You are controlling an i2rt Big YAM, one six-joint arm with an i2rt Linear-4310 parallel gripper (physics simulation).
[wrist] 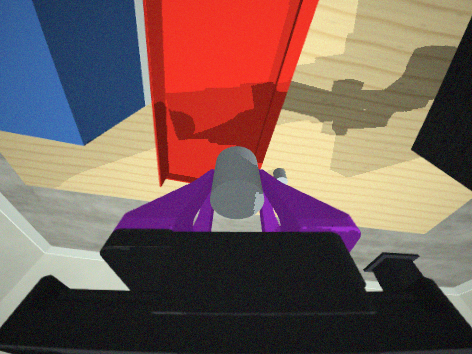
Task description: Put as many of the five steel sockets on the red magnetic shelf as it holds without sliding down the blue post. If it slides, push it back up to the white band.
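Frame: origin at the arm's base, x ahead, y down, z left, level; metres.
Seen in the pictures: gripper, fingertip midpoint: (236, 176).
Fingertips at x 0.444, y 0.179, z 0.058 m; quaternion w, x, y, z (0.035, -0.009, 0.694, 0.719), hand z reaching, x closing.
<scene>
Offsets run from my fingertips to a thing's top centre. "pt": to the spot under its first point. Level surfaces: height alone.
My gripper (236, 176) is shut on a grey steel socket @(dy -0.032, dx +0.000, dz -0.005 m) (237, 184), held between the two purple fingers. The red shelf @(pt dy +0.101, dx +0.020, dz -0.077 m) (225, 45) runs from the top of the view down toward the fingers, a long tray with raised side rims. The held socket shows over its near end; the height between them I cannot tell. Shadows fall across the shelf. The blue post @(pt dy +0.008, dx +0.084, dz -0.068 m) (95, 60) stands at the upper left, beside the shelf; its white band does not show clearly. A small grey socket @(dy +0.241, dx -0.116, dz +0.194 m) (279, 175) shows partly behind the right finger, on the wooden table.
The wooden table @(dy +0.281 m) (380, 145) lies beneath, with shadows on it. A black block-like object (450, 120) stands at the right edge of the view. The near table edge and a grey surface (75, 212) beyond it show lower down.
</scene>
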